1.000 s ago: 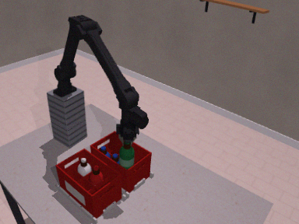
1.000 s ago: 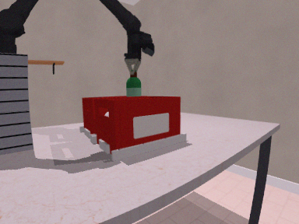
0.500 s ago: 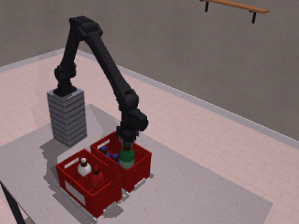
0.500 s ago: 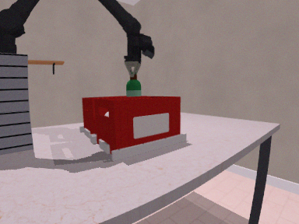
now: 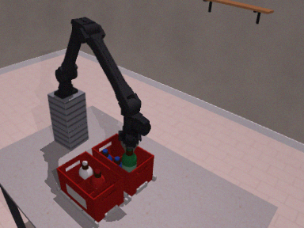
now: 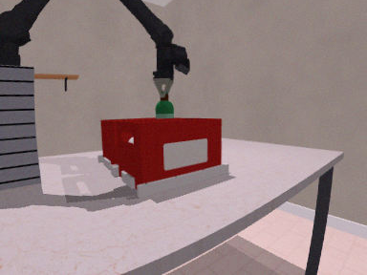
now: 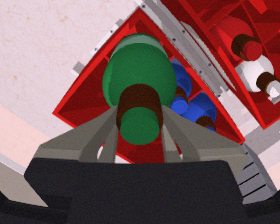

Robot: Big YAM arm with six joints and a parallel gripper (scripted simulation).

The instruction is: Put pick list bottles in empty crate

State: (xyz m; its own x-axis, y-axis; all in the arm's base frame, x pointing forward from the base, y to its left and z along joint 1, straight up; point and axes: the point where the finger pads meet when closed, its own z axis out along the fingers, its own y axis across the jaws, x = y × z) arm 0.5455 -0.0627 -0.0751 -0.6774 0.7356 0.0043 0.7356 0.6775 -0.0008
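The green-label bottle lies 60 mm below my hand. The rest, counted from my hand: blue bottle (170 mm behind, 10 mm to the left, 180 mm below); then white-label bottle (180 mm behind, 130 mm to the right, 180 mm below); then red-label bottle (90 mm behind, 130 mm to the right, 180 mm below).
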